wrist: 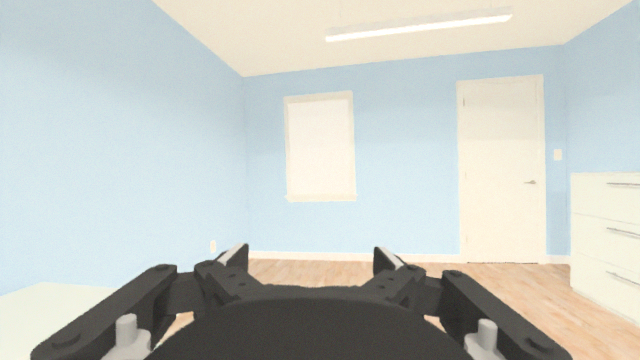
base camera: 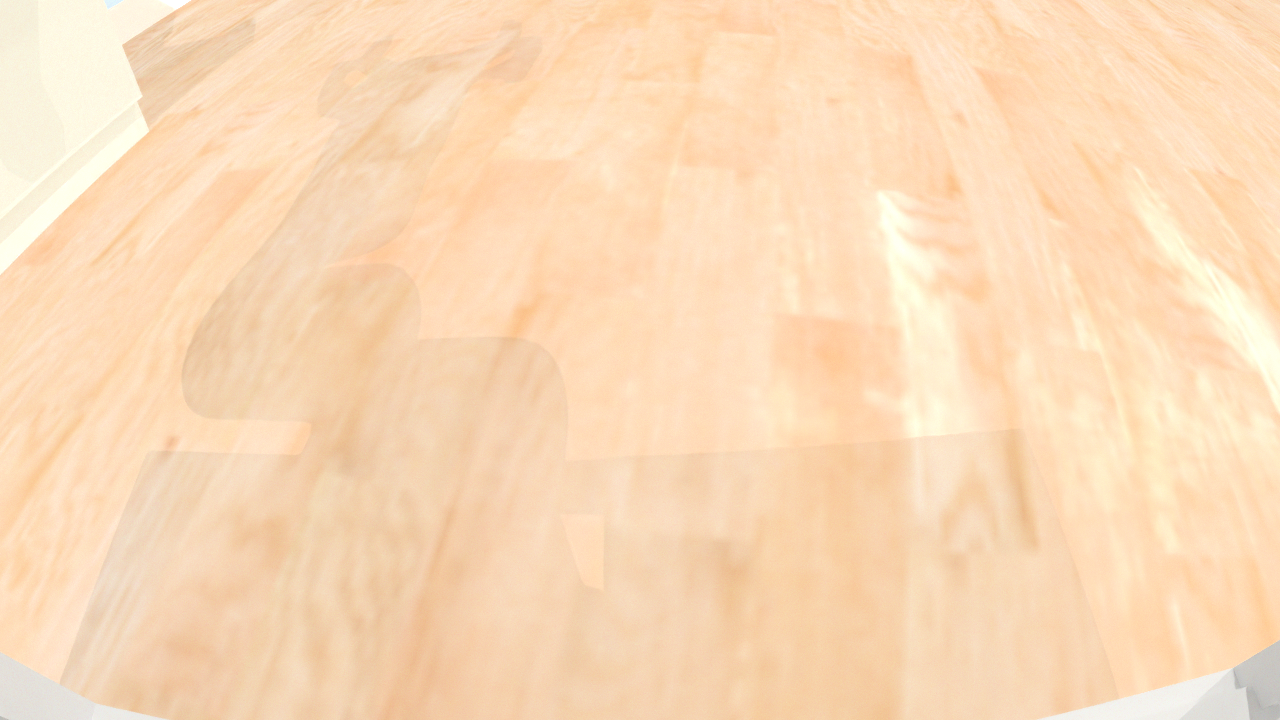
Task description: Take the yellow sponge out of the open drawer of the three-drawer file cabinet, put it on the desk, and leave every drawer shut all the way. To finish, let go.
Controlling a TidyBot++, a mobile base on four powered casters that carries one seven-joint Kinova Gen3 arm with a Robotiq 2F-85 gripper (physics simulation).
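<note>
You'd find my gripper in these pictures, and there's a door as well as a white window blind.
</note>
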